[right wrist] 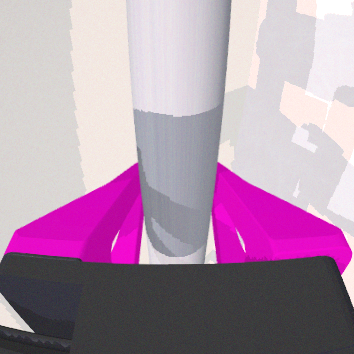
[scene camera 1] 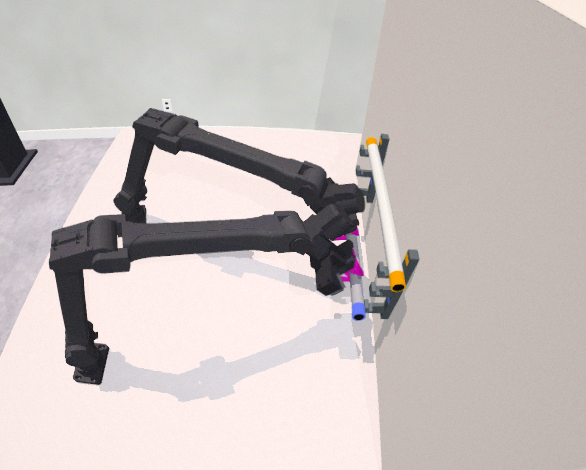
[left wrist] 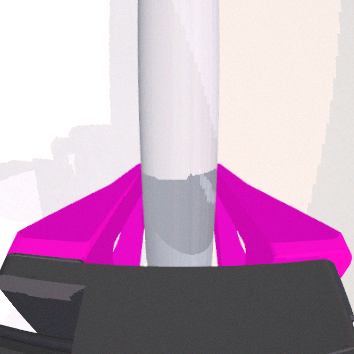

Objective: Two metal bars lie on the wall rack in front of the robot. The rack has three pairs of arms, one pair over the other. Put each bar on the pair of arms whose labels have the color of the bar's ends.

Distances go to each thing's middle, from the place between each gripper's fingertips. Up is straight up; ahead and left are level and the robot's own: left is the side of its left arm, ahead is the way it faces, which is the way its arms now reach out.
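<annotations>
Blue-ended grey bar [scene camera 1: 357, 300]: from my left hand, 4 cm to the right, 1 cm behind, 2 cm above.
From my right hand, the bar: 120 mm to the left.
</annotations>
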